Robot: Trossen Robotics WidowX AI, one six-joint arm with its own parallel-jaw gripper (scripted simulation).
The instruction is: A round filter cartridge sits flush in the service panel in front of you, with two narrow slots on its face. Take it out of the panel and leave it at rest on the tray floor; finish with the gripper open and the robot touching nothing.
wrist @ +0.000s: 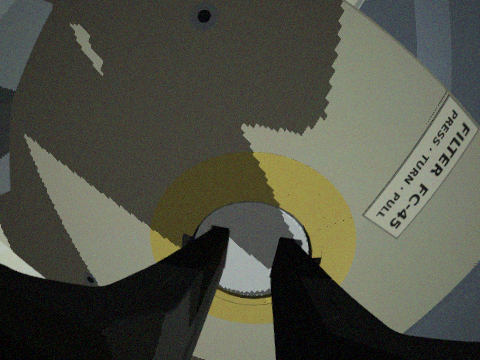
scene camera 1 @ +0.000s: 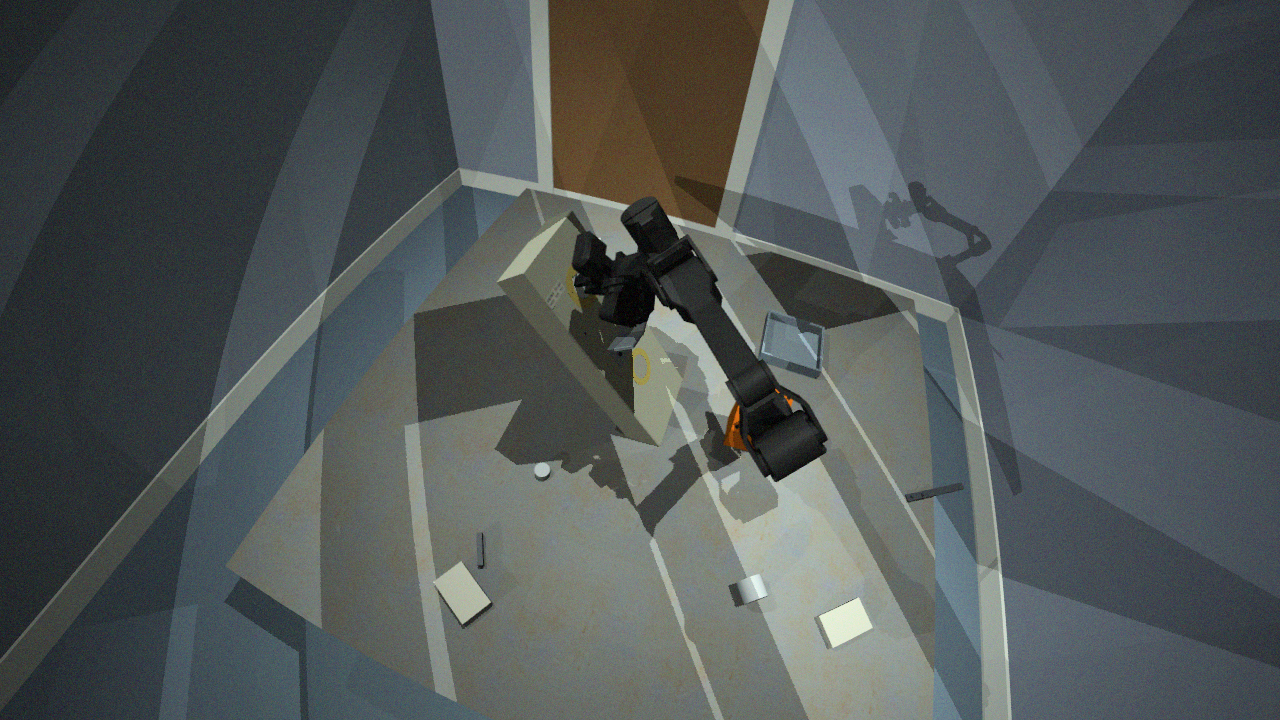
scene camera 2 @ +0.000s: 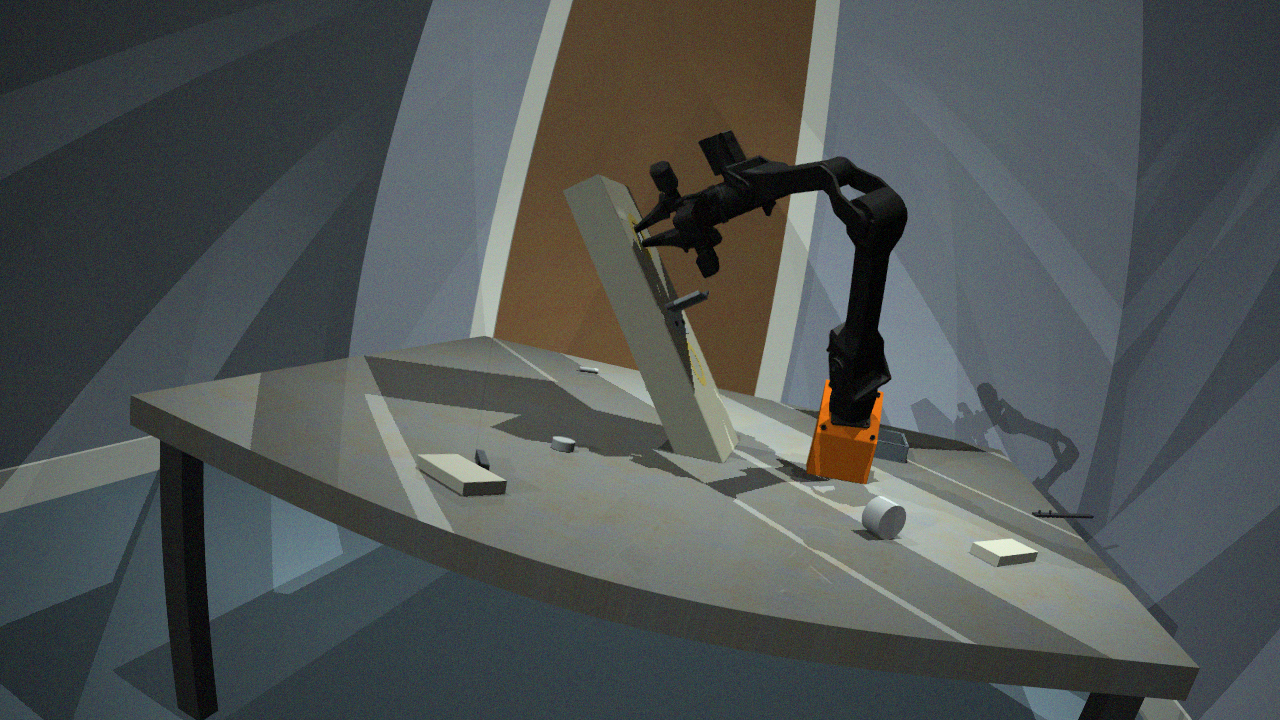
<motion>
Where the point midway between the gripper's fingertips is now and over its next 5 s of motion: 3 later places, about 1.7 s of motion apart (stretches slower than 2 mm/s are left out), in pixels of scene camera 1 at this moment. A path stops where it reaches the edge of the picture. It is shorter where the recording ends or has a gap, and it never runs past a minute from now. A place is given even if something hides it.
My gripper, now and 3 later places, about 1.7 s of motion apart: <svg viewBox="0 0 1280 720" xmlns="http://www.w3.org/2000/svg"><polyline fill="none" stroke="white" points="577,287 619,295 616,253 629,318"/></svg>
</motion>
